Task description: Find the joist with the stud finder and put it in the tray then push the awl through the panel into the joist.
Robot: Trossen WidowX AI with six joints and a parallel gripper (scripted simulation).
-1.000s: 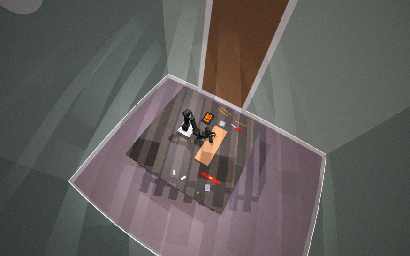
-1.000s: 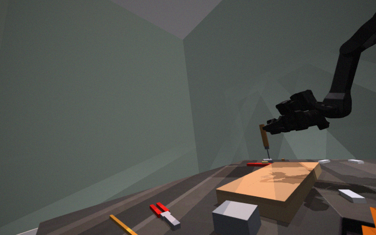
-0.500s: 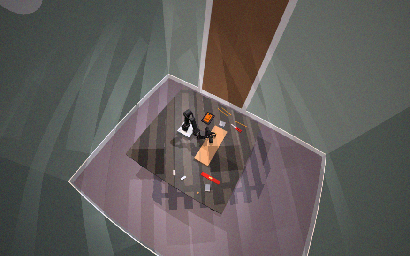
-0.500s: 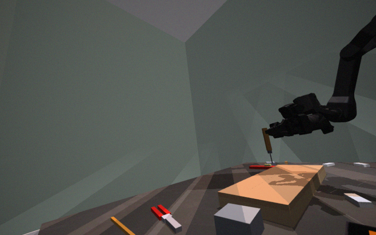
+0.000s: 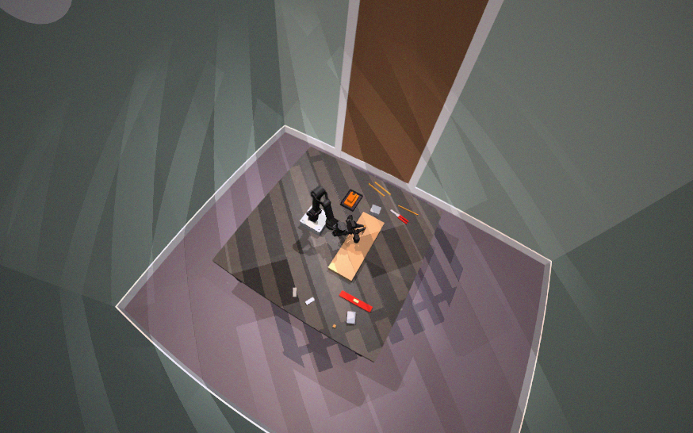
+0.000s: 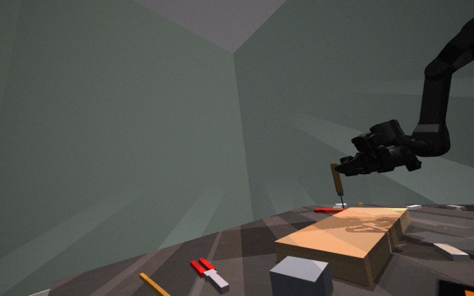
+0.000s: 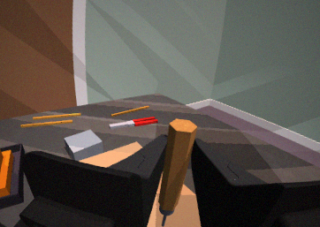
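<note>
The yellow-handled awl lies 6 cm below my gripper tip. Also, from my gripper tip: grey block: 3 cm ahead, 27 cm to the left, 18 cm below; dark tray: 17 cm behind, 30 cm to the left, 18 cm below; orange stud finder: 17 cm behind, 31 cm to the left, 15 cm below.
</note>
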